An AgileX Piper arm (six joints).
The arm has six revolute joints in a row. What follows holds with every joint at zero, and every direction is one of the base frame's.
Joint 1 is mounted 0.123 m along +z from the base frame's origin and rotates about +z.
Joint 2 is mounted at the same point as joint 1 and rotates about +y.
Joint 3 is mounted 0.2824 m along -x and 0.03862 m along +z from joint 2 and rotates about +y.
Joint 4 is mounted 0.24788 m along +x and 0.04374 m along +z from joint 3 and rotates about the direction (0.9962, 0, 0.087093).
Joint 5 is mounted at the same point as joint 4 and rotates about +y.
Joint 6 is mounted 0.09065 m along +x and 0.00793 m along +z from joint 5 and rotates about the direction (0.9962, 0, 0.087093).
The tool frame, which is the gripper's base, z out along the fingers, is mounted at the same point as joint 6; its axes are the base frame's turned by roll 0, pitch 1.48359 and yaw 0 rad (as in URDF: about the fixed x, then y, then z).
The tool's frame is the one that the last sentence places.
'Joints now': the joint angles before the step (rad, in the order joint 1, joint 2, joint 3, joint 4, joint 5, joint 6). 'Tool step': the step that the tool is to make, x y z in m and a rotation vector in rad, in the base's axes. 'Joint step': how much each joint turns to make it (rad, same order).
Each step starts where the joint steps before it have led.
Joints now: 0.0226 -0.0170 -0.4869 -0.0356 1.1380 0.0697
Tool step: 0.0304 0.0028 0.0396 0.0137 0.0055 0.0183
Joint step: -0.0006 0.2249 -0.1160 0.0252 -0.1038 -0.0077
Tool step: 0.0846 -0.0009 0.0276 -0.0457 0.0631 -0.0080
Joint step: 0.0021 0.3989 -0.1170 -0.0469 -0.2178 0.0026
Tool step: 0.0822 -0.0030 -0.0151 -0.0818 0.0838 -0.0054
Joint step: -0.0015 0.3410 -0.0647 -0.1026 -0.1894 0.0296
